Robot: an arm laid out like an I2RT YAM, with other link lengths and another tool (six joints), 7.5 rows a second.
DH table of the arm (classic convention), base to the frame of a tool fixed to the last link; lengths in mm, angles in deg. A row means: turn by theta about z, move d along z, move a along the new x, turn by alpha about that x. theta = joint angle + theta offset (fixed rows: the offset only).
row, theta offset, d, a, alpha
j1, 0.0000, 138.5, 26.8, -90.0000
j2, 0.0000, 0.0, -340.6, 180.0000
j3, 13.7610, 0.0, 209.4, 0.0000
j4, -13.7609, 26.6, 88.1, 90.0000
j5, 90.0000, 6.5, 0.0, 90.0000
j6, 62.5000, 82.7, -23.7, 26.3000
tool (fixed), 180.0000, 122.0, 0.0, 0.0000
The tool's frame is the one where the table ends.
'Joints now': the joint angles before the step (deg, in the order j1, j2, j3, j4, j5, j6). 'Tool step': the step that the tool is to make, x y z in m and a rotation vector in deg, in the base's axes. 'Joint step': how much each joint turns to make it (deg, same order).
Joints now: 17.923 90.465 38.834 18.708 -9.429 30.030
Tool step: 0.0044 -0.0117 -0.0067 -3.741 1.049 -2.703
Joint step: 0.219 1.124 1.510 -2.676 4.231 -1.049
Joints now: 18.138 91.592 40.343 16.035 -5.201 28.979
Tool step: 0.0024 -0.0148 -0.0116 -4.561 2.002 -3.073
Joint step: 0.134 1.588 1.462 -3.253 4.790 -1.040
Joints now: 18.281 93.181 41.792 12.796 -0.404 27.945
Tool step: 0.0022 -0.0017 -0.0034 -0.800 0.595 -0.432
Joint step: -0.008 0.776 0.637 -0.677 0.690 -0.179
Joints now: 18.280 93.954 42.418 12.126 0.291 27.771
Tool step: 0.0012 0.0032 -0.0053 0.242 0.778 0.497
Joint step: 0.078 0.846 0.202 -0.018 -0.626 0.097
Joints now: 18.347 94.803 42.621 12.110 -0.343 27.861
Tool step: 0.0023 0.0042 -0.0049 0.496 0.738 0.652
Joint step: 0.021 0.979 0.419 0.017 -0.936 0.127
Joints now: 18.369 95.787 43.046 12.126 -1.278 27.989
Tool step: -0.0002 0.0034 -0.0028 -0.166 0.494 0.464
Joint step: 0.395 0.388 0.203 -0.337 -0.052 -0.045
